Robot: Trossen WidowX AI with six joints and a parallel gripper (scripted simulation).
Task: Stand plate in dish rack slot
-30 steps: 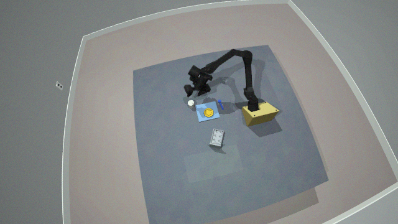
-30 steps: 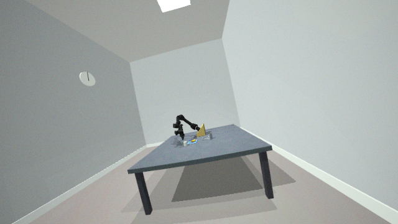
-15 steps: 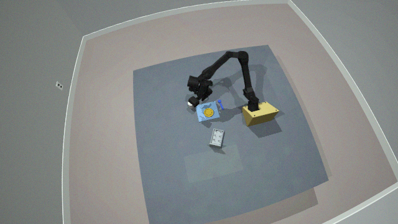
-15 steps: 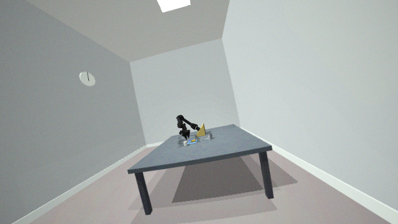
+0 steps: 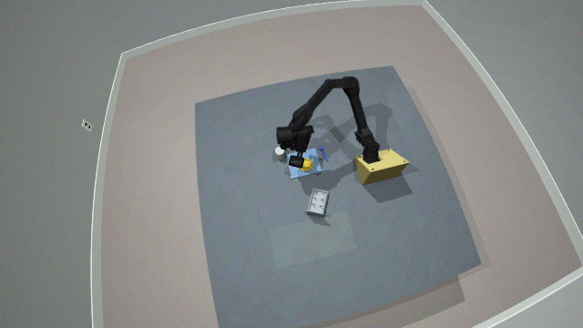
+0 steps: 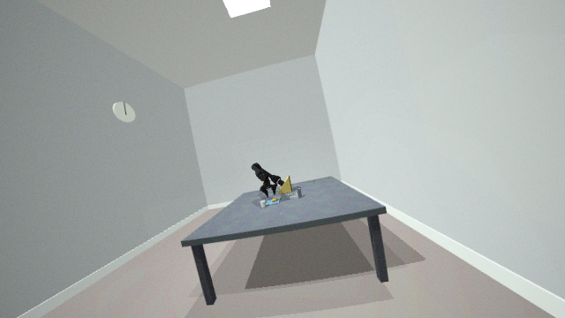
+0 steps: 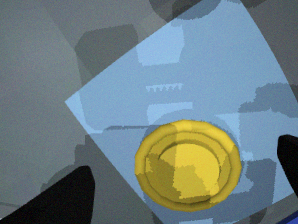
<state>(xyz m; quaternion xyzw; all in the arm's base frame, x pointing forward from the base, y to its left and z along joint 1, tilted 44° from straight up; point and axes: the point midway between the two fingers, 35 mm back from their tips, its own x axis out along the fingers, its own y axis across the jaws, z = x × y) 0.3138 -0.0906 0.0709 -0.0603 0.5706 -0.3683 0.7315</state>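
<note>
The yellow plate is 30 mm behind my gripper tip, 20 mm to the left of it and 50 mm below it. The rest, counted from my gripper tip: grey dish rack: 30 mm behind, 210 mm to the left, 40 mm below; light blue mat: 20 mm behind, 60 mm below; white cup: 80 mm ahead, 70 mm to the right, 40 mm below.
</note>
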